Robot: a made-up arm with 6 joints.
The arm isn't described. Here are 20 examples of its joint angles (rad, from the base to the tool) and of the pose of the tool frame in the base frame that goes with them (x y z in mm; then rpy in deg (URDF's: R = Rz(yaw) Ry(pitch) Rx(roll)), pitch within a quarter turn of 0, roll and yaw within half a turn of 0).
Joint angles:
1: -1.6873 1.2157 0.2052 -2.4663 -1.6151 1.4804
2: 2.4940 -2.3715 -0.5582 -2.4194 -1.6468 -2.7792
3: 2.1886 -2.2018 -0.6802 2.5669 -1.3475 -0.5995
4: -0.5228 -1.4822 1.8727 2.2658 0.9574 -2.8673
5: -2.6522 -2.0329 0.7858 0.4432 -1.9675 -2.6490
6: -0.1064 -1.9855 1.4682 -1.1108 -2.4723 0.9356
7: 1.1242 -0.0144 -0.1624 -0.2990 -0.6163 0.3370
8: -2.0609 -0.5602 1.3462 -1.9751 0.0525 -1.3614
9: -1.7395 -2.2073 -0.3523 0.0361 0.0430 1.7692
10: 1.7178 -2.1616 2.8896 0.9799 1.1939 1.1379
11: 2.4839 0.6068 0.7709 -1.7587 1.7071 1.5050
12: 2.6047 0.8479 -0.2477 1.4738 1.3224 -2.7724
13: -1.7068 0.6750 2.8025 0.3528 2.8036 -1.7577
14: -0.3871 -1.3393 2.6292 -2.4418 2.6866 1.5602
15: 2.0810 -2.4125 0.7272 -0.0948 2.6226 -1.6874
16: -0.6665 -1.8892 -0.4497 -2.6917 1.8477 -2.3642
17: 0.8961 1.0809 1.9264 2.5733 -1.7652 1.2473
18: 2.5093 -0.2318 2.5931 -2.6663 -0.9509 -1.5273
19: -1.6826 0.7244 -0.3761 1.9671 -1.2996 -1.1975
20: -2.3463 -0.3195 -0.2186 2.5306 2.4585 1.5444
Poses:
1: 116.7 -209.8 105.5 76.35 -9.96 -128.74
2: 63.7 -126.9 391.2 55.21 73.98 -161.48
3: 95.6 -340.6 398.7 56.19 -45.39 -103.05
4: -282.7 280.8 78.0 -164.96 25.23 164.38
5: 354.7 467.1 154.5 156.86 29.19 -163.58
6: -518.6 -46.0 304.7 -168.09 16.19 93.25
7: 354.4 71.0 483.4 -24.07 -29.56 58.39
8: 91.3 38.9 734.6 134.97 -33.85 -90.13
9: -178.9 377.8 333.6 121.63 -15.40 -4.04
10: 216.7 89.4 71.4 -112.22 -17.89 -141.01
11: -256.2 198.3 345.6 4.41 -52.12 4.00
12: -306.8 349.8 380.8 57.16 55.38 152.12
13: -224.1 137.6 644.7 -32.62 30.45 131.97
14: -335.2 341.9 234.8 139.36 10.79 -63.94
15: 463.9 -207.1 155.2 24.87 20.08 34.11
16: -17.2 272.3 446.4 -80.64 -38.43 -21.37
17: 66.3 308.3 692.0 -149.86 -14.80 -15.15
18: 137.0 -234.5 670.8 16.31 -7.30 -127.83
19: 34.4 -413.8 385.2 -119.94 -15.12 -87.66
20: 24.8 -119.9 741.1 -95.84 33.59 112.65
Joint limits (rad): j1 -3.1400..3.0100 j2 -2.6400..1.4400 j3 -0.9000..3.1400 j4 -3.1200..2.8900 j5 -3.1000..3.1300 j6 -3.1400..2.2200
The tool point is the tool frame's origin. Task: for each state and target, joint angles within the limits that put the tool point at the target. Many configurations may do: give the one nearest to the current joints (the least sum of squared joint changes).
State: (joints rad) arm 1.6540 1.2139 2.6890 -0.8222 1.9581 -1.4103
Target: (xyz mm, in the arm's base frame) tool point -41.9 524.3 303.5
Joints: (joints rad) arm 1.8907 1.4244 2.0623 -1.1997 1.5762 -1.4793
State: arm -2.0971 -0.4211 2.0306 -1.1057 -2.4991 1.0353
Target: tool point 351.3 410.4 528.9
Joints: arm -2.4844 -0.7289 2.8717 -1.2151 -2.5255 1.1097
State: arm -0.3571 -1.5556 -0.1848 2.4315 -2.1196 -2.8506
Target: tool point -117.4 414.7 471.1
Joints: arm -0.8640 -1.8447 -0.1857 2.6444 -2.0727 -2.8297
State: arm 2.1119 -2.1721 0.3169 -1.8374 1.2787 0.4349
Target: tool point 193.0 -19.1 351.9
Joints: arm 1.8631 -2.6400 -0.4517 -1.0410 0.9691 0.6830
